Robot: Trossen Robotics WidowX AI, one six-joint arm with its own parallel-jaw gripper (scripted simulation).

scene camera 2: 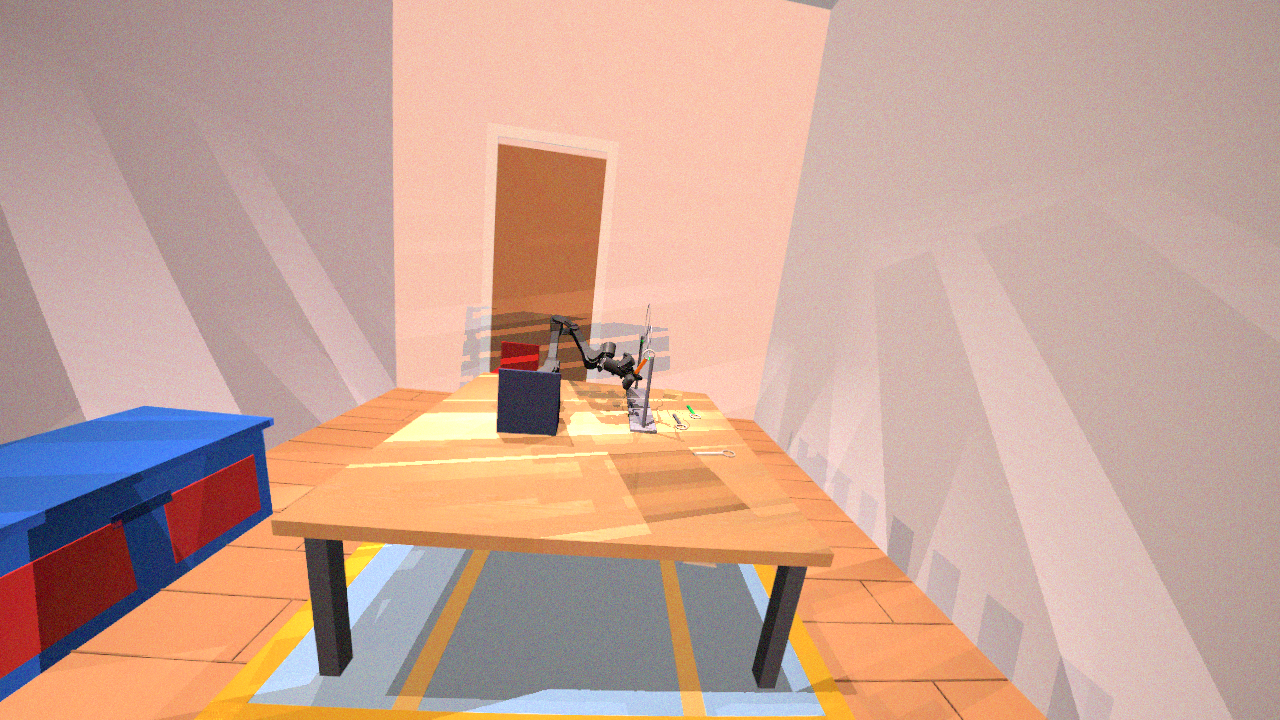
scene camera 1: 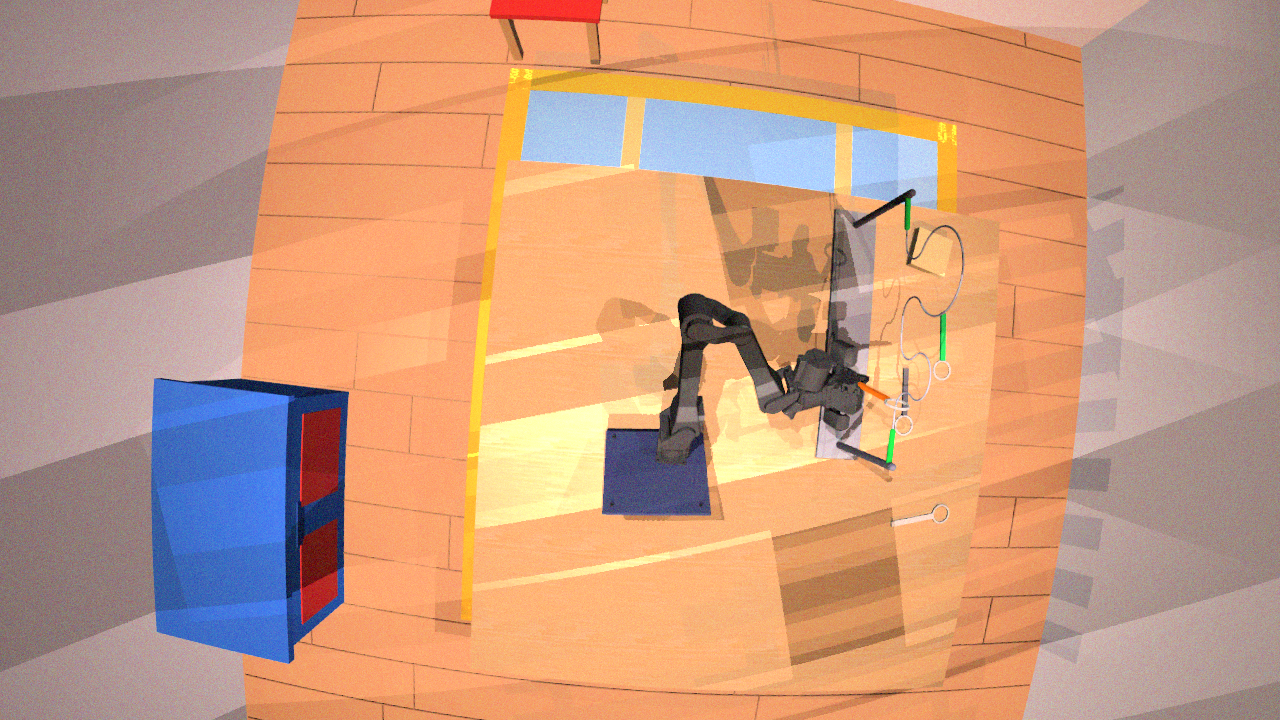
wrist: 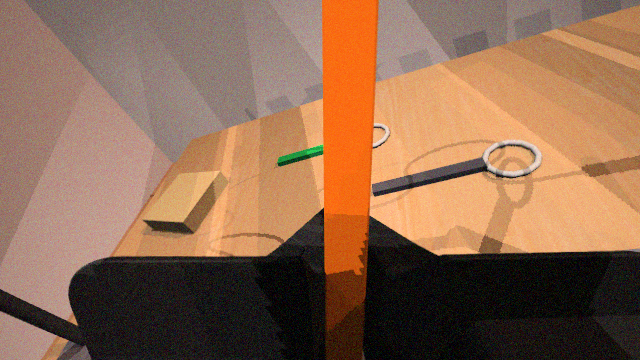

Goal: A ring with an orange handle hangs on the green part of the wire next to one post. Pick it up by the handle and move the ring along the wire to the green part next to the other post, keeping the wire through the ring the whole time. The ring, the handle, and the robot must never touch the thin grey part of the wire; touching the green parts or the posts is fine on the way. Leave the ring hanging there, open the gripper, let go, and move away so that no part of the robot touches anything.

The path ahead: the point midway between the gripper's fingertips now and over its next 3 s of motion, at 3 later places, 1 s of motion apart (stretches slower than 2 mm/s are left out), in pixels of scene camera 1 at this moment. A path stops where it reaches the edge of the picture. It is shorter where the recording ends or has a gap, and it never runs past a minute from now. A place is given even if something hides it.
My gripper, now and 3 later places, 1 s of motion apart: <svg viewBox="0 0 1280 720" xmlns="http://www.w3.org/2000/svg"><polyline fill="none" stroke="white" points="868,378 862,410 860,424 857,426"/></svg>
